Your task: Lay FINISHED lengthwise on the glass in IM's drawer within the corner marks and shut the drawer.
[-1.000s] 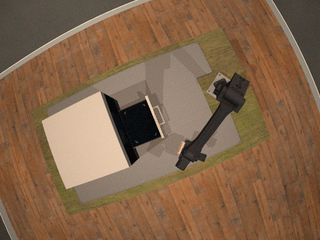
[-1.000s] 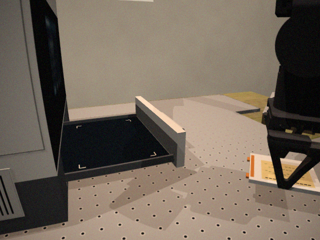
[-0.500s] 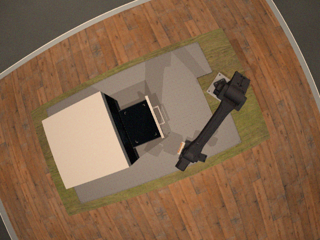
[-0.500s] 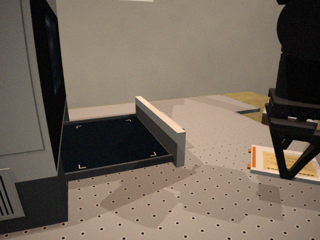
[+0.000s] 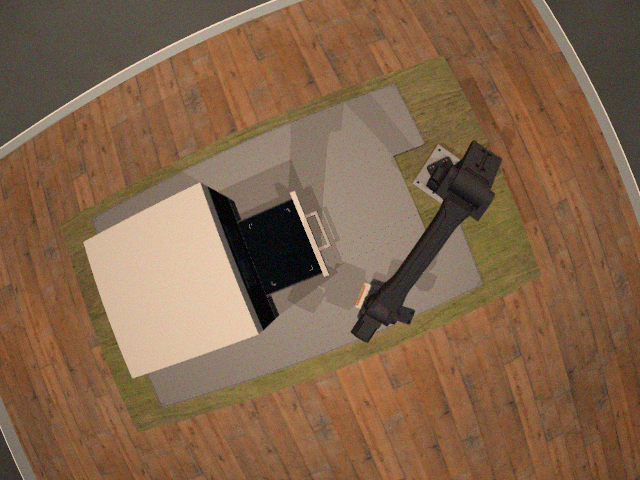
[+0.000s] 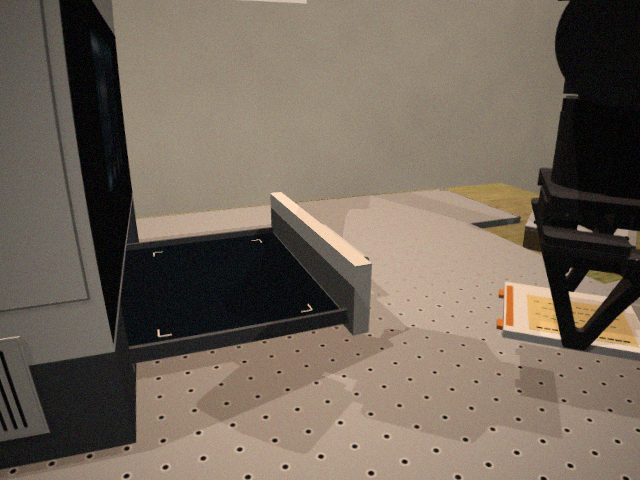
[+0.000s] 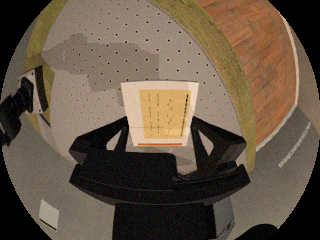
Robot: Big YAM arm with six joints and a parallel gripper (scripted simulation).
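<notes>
My gripper is now 270 mm to the left of the imager drawer, 210 mm short of it and 40 mm above it. The rest, counted from my hand: cassette: 10 mm below, 10 mm ahead.
</notes>
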